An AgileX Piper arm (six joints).
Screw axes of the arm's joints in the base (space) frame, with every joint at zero. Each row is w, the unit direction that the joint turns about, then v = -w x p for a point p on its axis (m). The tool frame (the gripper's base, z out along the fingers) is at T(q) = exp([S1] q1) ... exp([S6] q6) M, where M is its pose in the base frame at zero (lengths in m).
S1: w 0 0 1 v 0 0 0
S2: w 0 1 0 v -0.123 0 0
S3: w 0 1 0 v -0.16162 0 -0.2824
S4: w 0.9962 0 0.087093 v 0 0.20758 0
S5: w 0 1 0 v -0.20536 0 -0.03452
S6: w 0.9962 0 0.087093 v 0 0.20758 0
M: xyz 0.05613 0 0.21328 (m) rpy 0 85.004 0 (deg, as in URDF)
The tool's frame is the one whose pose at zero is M.
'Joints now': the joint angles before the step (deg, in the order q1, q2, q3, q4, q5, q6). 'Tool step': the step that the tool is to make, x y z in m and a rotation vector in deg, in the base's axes. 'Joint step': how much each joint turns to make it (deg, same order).
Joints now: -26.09, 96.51, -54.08, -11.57, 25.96, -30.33
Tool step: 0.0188, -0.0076, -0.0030, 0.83, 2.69, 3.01
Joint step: 0.00, 4.34, -5.68, 3.22, 3.69, -6.07
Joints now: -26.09, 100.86, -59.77, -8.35, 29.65, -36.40
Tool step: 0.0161, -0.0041, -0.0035, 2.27, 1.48, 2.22
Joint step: 0.00, 3.62, -4.78, 4.73, 3.20, -5.72
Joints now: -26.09, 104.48, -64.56, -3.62, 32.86, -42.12
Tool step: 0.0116, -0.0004, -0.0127, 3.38, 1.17, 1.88
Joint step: -0.01, 3.65, -2.64, 5.51, 1.49, -5.47
